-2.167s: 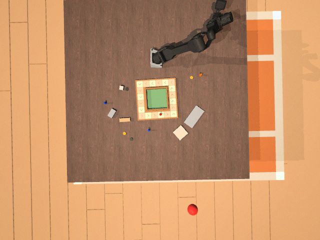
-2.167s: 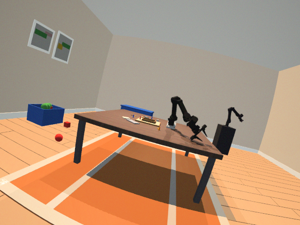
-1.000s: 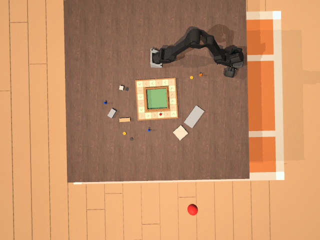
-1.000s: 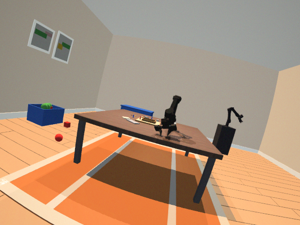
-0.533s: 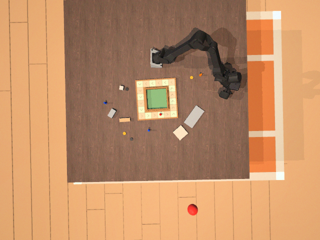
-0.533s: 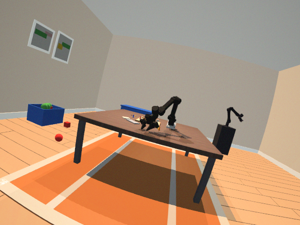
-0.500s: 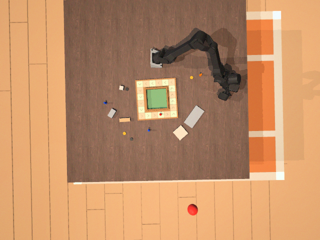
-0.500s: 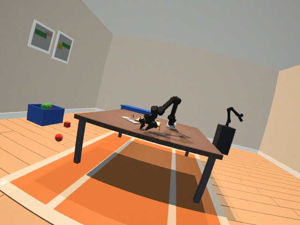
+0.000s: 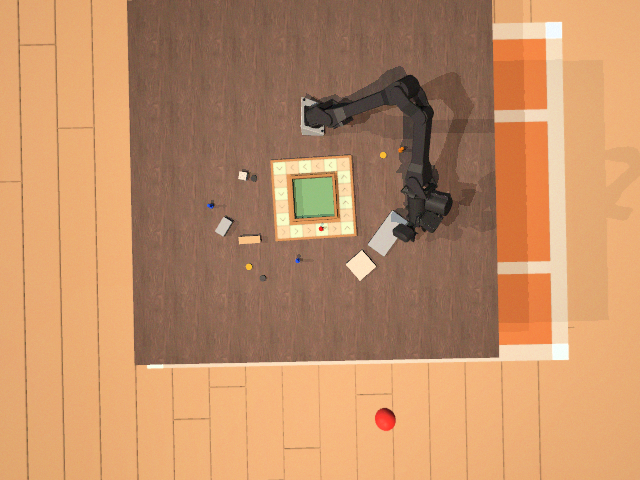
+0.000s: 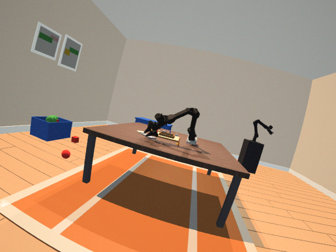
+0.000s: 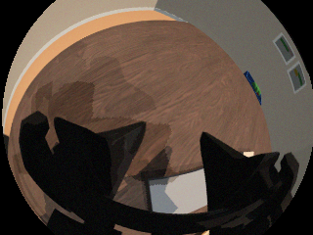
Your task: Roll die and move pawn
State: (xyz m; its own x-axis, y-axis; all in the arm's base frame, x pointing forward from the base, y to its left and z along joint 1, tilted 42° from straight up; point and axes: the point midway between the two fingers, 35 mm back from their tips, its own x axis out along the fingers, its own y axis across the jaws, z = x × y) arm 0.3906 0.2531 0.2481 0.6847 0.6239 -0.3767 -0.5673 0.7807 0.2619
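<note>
My gripper tip is 230 mm past the white die, 610 mm to the left of it and 20 mm above it. The rest, counted from my gripper tip: orange pawn (310 mm behind, 50 mm to the right, 10 mm below); grey plate (10 mm behind, 100 mm to the right, 30 mm below); red pawn (30 mm behind, 340 mm to the right).
</note>
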